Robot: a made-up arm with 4 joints. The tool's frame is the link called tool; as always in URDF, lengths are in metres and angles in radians. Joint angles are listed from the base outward.
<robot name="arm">
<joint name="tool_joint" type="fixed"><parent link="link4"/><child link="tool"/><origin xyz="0.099 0.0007 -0.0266" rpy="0 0 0"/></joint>
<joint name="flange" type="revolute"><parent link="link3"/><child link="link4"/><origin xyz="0.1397 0.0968 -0.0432" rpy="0 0 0"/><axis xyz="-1 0 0"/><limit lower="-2.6" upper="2.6"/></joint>
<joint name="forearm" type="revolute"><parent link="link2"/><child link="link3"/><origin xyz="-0.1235 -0.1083 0.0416" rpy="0 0 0"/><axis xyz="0 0 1"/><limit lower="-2.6" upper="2.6"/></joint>
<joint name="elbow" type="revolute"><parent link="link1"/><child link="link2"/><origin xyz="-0.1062 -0.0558 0.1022" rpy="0 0 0"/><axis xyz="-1 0 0"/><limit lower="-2.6" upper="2.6"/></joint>
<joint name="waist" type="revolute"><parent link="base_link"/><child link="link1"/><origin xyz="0 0 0.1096" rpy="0 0 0"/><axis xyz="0 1 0"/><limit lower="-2.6" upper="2.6"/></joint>
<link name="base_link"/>
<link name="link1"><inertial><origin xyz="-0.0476 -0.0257 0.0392"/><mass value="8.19"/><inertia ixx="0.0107" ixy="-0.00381" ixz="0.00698" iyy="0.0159" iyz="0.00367" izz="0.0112"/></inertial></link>
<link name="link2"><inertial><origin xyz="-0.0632 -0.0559 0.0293"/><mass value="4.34"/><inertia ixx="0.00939" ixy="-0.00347" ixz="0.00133" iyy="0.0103" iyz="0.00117" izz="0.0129"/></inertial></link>
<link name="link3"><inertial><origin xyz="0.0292 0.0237 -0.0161"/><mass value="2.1"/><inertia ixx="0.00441" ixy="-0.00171" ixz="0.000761" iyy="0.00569" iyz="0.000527" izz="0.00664"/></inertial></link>
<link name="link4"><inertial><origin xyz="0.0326 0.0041 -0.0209"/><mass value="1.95"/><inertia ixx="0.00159" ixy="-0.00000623" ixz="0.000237" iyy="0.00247" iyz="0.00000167" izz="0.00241"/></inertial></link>
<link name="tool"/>
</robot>
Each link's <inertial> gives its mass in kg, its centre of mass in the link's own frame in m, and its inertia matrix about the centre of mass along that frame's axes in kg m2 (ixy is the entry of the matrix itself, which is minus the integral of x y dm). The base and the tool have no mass. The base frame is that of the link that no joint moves.
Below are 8 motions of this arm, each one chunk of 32 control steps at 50 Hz.
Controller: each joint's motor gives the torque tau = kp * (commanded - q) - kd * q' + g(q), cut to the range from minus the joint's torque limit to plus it. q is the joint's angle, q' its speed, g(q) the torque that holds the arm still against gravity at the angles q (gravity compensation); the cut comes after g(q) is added. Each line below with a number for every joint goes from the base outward.
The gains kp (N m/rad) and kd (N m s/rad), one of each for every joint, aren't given. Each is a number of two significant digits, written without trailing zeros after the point. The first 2 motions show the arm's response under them.
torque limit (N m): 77 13 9.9 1.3
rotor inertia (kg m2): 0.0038 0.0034 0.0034 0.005
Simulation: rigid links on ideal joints. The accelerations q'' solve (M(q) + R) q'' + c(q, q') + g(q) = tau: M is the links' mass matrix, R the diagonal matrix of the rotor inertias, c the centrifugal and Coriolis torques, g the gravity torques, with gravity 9.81 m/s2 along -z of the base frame. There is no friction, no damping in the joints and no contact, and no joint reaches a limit. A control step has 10 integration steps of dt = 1/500 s. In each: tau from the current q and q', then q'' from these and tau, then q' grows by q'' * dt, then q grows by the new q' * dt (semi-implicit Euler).
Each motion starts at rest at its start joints. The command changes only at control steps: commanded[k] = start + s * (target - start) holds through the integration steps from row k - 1 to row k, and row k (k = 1, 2, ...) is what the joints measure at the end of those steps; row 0 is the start. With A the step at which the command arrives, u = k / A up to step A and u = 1 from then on. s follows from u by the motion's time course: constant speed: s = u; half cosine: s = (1 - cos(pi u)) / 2; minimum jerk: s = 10 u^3 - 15 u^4 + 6 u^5; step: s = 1 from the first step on.
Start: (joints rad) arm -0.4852 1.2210 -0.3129 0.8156
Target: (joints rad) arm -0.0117 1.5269 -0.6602 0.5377
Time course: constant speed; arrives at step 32
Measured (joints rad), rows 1 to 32:
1: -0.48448 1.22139 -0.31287 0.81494
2: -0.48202 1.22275 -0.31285 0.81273
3: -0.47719 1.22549 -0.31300 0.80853
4: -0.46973 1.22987 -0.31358 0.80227
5: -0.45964 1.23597 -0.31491 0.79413
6: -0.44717 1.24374 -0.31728 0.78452
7: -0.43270 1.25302 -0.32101 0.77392
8: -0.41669 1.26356 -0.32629 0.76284
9: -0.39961 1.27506 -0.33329 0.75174
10: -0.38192 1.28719 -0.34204 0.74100
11: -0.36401 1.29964 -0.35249 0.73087
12: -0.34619 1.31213 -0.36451 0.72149
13: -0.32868 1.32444 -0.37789 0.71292
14: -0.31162 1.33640 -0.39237 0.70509
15: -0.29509 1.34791 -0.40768 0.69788
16: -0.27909 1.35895 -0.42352 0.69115
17: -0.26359 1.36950 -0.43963 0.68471
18: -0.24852 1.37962 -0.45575 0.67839
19: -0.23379 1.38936 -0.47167 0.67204
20: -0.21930 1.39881 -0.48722 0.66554
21: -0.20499 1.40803 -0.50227 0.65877
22: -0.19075 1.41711 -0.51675 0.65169
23: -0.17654 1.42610 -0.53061 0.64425
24: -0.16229 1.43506 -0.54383 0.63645
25: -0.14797 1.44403 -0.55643 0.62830
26: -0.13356 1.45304 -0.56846 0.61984
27: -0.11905 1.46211 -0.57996 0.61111
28: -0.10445 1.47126 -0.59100 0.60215
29: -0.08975 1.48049 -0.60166 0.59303
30: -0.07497 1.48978 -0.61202 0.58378
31: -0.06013 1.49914 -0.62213 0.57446
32: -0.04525 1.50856 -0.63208 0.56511
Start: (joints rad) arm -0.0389 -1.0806 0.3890 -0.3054
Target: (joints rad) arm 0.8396 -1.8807 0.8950 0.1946
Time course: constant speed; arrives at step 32
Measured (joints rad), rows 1 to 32:
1: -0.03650 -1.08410 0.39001 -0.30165
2: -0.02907 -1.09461 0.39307 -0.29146
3: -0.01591 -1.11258 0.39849 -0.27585
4: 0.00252 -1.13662 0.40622 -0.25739
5: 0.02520 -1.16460 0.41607 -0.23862
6: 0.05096 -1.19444 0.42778 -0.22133
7: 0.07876 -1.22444 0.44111 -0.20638
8: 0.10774 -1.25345 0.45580 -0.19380
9: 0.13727 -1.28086 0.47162 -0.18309
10: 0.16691 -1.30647 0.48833 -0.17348
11: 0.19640 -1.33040 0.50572 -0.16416
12: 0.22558 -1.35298 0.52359 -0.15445
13: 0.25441 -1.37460 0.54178 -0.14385
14: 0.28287 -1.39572 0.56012 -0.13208
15: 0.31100 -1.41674 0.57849 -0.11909
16: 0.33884 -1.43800 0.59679 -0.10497
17: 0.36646 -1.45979 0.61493 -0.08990
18: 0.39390 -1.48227 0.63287 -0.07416
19: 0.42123 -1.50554 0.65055 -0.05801
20: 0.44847 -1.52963 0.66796 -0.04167
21: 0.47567 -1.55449 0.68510 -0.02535
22: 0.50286 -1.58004 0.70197 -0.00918
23: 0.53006 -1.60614 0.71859 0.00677
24: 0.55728 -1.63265 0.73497 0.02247
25: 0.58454 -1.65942 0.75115 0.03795
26: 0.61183 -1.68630 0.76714 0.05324
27: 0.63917 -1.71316 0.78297 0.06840
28: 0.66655 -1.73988 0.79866 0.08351
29: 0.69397 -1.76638 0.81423 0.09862
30: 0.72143 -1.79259 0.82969 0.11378
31: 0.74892 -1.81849 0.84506 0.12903
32: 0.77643 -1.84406 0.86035 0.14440
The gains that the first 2 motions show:
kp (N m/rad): 130 12 8.2 2.3
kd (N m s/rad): 7.2 0.51 0.76 0.14
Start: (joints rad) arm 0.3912 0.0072 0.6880 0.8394
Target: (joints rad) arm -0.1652 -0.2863 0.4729 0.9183
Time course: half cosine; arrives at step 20
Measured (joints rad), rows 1 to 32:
1: 0.39099 0.00732 0.68790 0.83947
2: 0.38987 0.00788 0.68736 0.83981
3: 0.38677 0.00920 0.68589 0.84071
4: 0.38053 0.01135 0.68301 0.84243
5: 0.37008 0.01405 0.67830 0.84513
6: 0.35459 0.01663 0.67154 0.84887
7: 0.33358 0.01816 0.66271 0.85359
8: 0.30691 0.01754 0.65198 0.85913
9: 0.27476 0.01362 0.63965 0.86528
10: 0.23769 0.00535 0.62615 0.87181
11: 0.19649 -0.00817 0.61196 0.87848
12: 0.15219 -0.02755 0.59755 0.88506
13: 0.10598 -0.05305 0.58338 0.89133
14: 0.05918 -0.08461 0.56987 0.89710
15: 0.01309 -0.12170 0.55733 0.90220
16: -0.03095 -0.16345 0.54606 0.90647
17: -0.07172 -0.20856 0.53623 0.90980
18: -0.10809 -0.25539 0.52800 0.91210
19: -0.13909 -0.30204 0.52145 0.91336
20: -0.16391 -0.34644 0.51664 0.91359
21: -0.18217 -0.38625 0.51350 0.91293
22: -0.19422 -0.41885 0.51175 0.91160
23: -0.20097 -0.44190 0.51097 0.90991
24: -0.20351 -0.45391 0.51073 0.90820
25: -0.20289 -0.45452 0.51062 0.90671
26: -0.20004 -0.44451 0.51032 0.90561
27: -0.19570 -0.42556 0.50961 0.90500
28: -0.19045 -0.39995 0.50832 0.90490
29: -0.18475 -0.37026 0.50639 0.90530
30: -0.17895 -0.33909 0.50378 0.90618
31: -0.17333 -0.30879 0.50050 0.90750
32: -0.16814 -0.28131 0.49663 0.90923

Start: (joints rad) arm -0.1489 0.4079 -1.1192 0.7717
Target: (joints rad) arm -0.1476 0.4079 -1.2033 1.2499
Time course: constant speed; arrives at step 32
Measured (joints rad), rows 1 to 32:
1: -0.14889 0.40786 -1.11920 0.77263
2: -0.14885 0.40773 -1.11921 0.77567
3: -0.14878 0.40750 -1.11930 0.78133
4: -0.14869 0.40718 -1.11954 0.78970
5: -0.14860 0.40679 -1.11999 0.80051
6: -0.14850 0.40637 -1.12073 0.81336
7: -0.14842 0.40595 -1.12181 0.82775
8: -0.14836 0.40555 -1.12324 0.84321
9: -0.14832 0.40522 -1.12505 0.85933
10: -0.14829 0.40495 -1.12722 0.87577
11: -0.14829 0.40477 -1.12973 0.89228
12: -0.14830 0.40468 -1.13253 0.90871
13: -0.14832 0.40468 -1.13559 0.92495
14: -0.14834 0.40477 -1.13884 0.94097
15: -0.14836 0.40492 -1.14225 0.95677
16: -0.14837 0.40514 -1.14576 0.97237
17: -0.14838 0.40542 -1.14931 0.98781
18: -0.14837 0.40573 -1.15288 1.00311
19: -0.14835 0.40608 -1.15642 1.01831
20: -0.14833 0.40644 -1.15990 1.03345
21: -0.14829 0.40681 -1.16331 1.04855
22: -0.14825 0.40717 -1.16662 1.06361
23: -0.14820 0.40753 -1.16983 1.07866
24: -0.14814 0.40787 -1.17293 1.09369
25: -0.14808 0.40818 -1.17593 1.10870
26: -0.14802 0.40846 -1.17882 1.12370
27: -0.14796 0.40871 -1.18162 1.13869
28: -0.14790 0.40891 -1.18433 1.15366
29: -0.14783 0.40908 -1.18697 1.16862
30: -0.14777 0.40920 -1.18954 1.18356
31: -0.14771 0.40928 -1.19206 1.19848
32: -0.14766 0.40932 -1.19454 1.21339

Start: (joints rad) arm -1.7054 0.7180 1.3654 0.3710
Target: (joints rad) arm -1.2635 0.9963 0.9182 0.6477
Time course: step
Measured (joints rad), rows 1 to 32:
1: -1.68755 0.72549 1.35530 0.37236
2: -1.64293 0.74586 1.33126 0.38031
3: -1.57971 0.77754 1.29957 0.39817
4: -1.50587 0.81829 1.26520 0.42639
5: -1.42874 0.86517 1.23109 0.46336
6: -1.35460 0.91474 1.19821 0.50622
7: -1.28841 0.96330 1.16623 0.55161
8: -1.23363 1.00740 1.13414 0.59615
9: -1.19227 1.04425 1.10098 0.63688
10: -1.16498 1.07200 1.06621 0.67151
11: -1.15117 1.08984 1.03000 0.69853
12: -1.14930 1.09798 0.99318 0.71734
13: -1.15709 1.09739 0.95715 0.72814
14: -1.17184 1.08961 0.92349 0.73183
15: -1.19076 1.07645 0.89376 0.72974
16: -1.21126 1.05979 0.86919 0.72342
17: -1.23120 1.04137 0.85056 0.71436
18: -1.24897 1.02273 0.83812 0.70385
19: -1.26355 1.00513 0.83167 0.69293
20: -1.27449 0.98954 0.83061 0.68231
21: -1.28176 0.97666 0.83411 0.67250
22: -1.28567 0.96694 0.84119 0.66376
23: -1.28675 0.96056 0.85084 0.65626
24: -1.28564 0.95747 0.86210 0.65004
25: -1.28298 0.95742 0.87410 0.64509
26: -1.27939 0.95999 0.88611 0.64134
27: -1.27540 0.96464 0.89755 0.63868
28: -1.27143 0.97075 0.90796 0.63698
29: -1.26781 0.97771 0.91706 0.63608
30: -1.26473 0.98492 0.92466 0.63582
31: -1.26231 0.99184 0.93069 0.63607
32: -1.26060 0.99805 0.93518 0.63667

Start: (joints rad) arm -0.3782 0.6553 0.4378 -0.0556
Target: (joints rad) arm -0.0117 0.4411 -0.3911 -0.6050
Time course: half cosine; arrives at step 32
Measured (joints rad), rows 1 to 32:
1: -0.37815 0.65525 0.43777 -0.05570
2: -0.37790 0.65501 0.43763 -0.05620
3: -0.37717 0.65432 0.43718 -0.05763
4: -0.37567 0.65291 0.43617 -0.06054
5: -0.37310 0.65054 0.43429 -0.06549
6: -0.36919 0.64699 0.43117 -0.07293
7: -0.36373 0.64216 0.42643 -0.08316
8: -0.35658 0.63599 0.41969 -0.09634
9: -0.34767 0.62852 0.41058 -0.11246
10: -0.33701 0.61985 0.39879 -0.13139
11: -0.32466 0.61015 0.38404 -0.15288
12: -0.31073 0.59962 0.36610 -0.17661
13: -0.29540 0.58847 0.34483 -0.20221
14: -0.27886 0.57696 0.32015 -0.22930
15: -0.26131 0.56532 0.29206 -0.25748
16: -0.24299 0.55379 0.26064 -0.28637
17: -0.22413 0.54257 0.22604 -0.31559
18: -0.20496 0.53187 0.18849 -0.34479
19: -0.18569 0.52184 0.14830 -0.37360
20: -0.16653 0.51261 0.10583 -0.40170
21: -0.14767 0.50427 0.06151 -0.42875
22: -0.12931 0.49687 0.01581 -0.45446
23: -0.11161 0.49041 -0.03074 -0.47854
24: -0.09474 0.48486 -0.07760 -0.50076
25: -0.07883 0.48016 -0.12420 -0.52091
26: -0.06405 0.47625 -0.16998 -0.53884
27: -0.05052 0.47305 -0.21436 -0.55445
28: -0.03839 0.47047 -0.25677 -0.56767
29: -0.02778 0.46847 -0.29669 -0.57848
30: -0.01881 0.46700 -0.33360 -0.58688
31: -0.01156 0.46603 -0.36703 -0.59288
32: -0.00614 0.46556 -0.39655 -0.59651

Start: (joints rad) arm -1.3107 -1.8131 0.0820 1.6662
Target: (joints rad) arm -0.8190 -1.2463 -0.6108 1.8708
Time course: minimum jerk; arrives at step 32
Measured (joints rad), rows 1 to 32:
1: -1.31069 -1.81309 0.08200 1.66620
2: -1.31059 -1.81305 0.08195 1.66623
3: -1.31021 -1.81284 0.08177 1.66632
4: -1.30924 -1.81227 0.08129 1.66656
5: -1.30725 -1.81099 0.08026 1.66705
6: -1.30381 -1.80856 0.07836 1.66790
7: -1.29846 -1.80447 0.07524 1.66925
8: -1.29081 -1.79815 0.07049 1.67120
9: -1.28057 -1.78910 0.06372 1.67385
10: -1.26753 -1.77683 0.05455 1.67730
11: -1.25163 -1.76101 0.04262 1.68157
12: -1.23292 -1.74145 0.02764 1.68671
13: -1.21155 -1.71811 0.00938 1.69269
14: -1.18779 -1.69114 -0.01232 1.69949
15: -1.16198 -1.66084 -0.03751 1.70708
16: -1.13451 -1.62767 -0.06615 1.71542
17: -1.10584 -1.59216 -0.09811 1.72447
18: -1.07644 -1.55494 -0.13313 1.73420
19: -1.04681 -1.51666 -0.17088 1.74458
20: -1.01746 -1.47799 -0.21089 1.75559
21: -0.98885 -1.43954 -0.25263 1.76715
22: -0.96144 -1.40190 -0.29548 1.77919
23: -0.93565 -1.36558 -0.33876 1.79159
24: -0.91185 -1.33103 -0.38174 1.80421
25: -0.89033 -1.29865 -0.42370 1.81686
26: -0.87134 -1.26876 -0.46391 1.82934
27: -0.85502 -1.24164 -0.50167 1.84142
28: -0.84145 -1.21755 -0.53635 1.85289
29: -0.83063 -1.19670 -0.56743 1.86352
30: -0.82245 -1.17931 -0.59449 1.87315
31: -0.81671 -1.16555 -0.61726 1.88164
32: -0.81310 -1.15559 -0.63566 1.88887

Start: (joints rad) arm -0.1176 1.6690 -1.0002 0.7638
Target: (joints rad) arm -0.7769 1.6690 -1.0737 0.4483
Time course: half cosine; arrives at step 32
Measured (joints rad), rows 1 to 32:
1: -0.11767 1.66899 -1.00018 0.76371
2: -0.11802 1.66891 -1.00009 0.76326
3: -0.11906 1.66869 -0.99984 0.76204
4: -0.12124 1.66823 -0.99933 0.75962
5: -0.12509 1.66743 -0.99851 0.75564
6: -0.13110 1.66622 -0.99736 0.74987
7: -0.13969 1.66452 -0.99592 0.74220
8: -0.15120 1.66233 -0.99430 0.73266
9: -0.16585 1.65964 -0.99269 0.72140
10: -0.18375 1.65650 -0.99131 0.70867
11: -0.20488 1.65301 -0.99044 0.69477
12: -0.22911 1.64928 -0.99034 0.68005
13: -0.25619 1.64546 -0.99126 0.66485
14: -0.28581 1.64172 -0.99343 0.64950
15: -0.31759 1.63824 -0.99700 0.63431
16: -0.35109 1.63519 -1.00204 0.61950
17: -0.38587 1.63273 -1.00856 0.60529
18: -0.42147 1.63100 -1.01648 0.59181
19: -0.45744 1.63011 -1.02566 0.57915
20: -0.49334 1.63012 -1.03589 0.56736
21: -0.52875 1.63108 -1.04694 0.55647
22: -0.56331 1.63300 -1.05853 0.54647
23: -0.59666 1.63583 -1.07037 0.53737
24: -0.62848 1.63953 -1.08218 0.52914
25: -0.65848 1.64402 -1.09369 0.52177
26: -0.68638 1.64921 -1.10466 0.51526
27: -0.71195 1.65500 -1.11488 0.50960
28: -0.73496 1.66126 -1.12417 0.50480
29: -0.75520 1.66790 -1.13240 0.50087
30: -0.77248 1.67480 -1.13948 0.49784
31: -0.78664 1.68183 -1.14537 0.49571
32: -0.79755 1.68887 -1.15005 0.49452

